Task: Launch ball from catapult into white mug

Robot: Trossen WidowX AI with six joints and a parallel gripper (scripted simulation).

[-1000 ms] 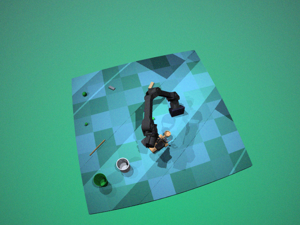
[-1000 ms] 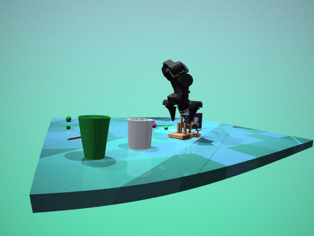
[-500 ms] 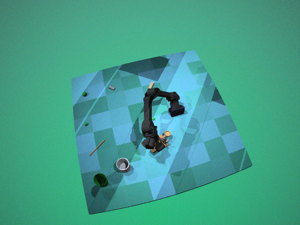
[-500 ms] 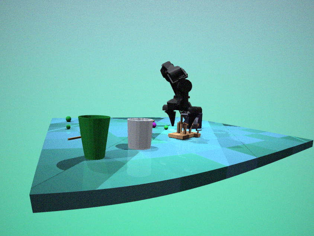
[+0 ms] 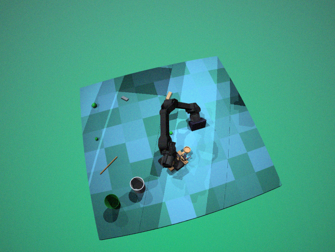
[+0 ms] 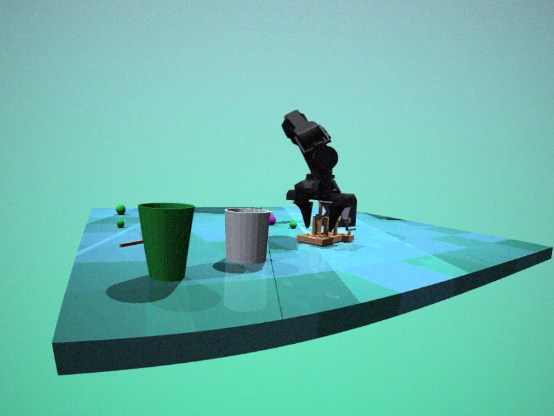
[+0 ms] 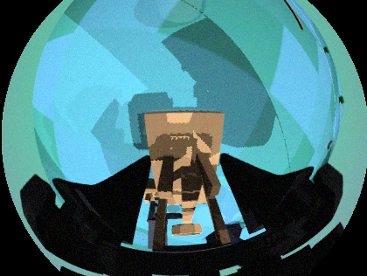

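Now: the purple ball 31 cm to the right of my gripper tip, 2 cm below it and 1 cm behind it. From my gripper tip the other things lie so: white mug 25 cm ahead, 12 cm to the left; wooden catapult 6 cm behind, 2 cm to the right, 2 cm above; thin stick 43 cm ahead, 8 cm to the right, 3 cm below.
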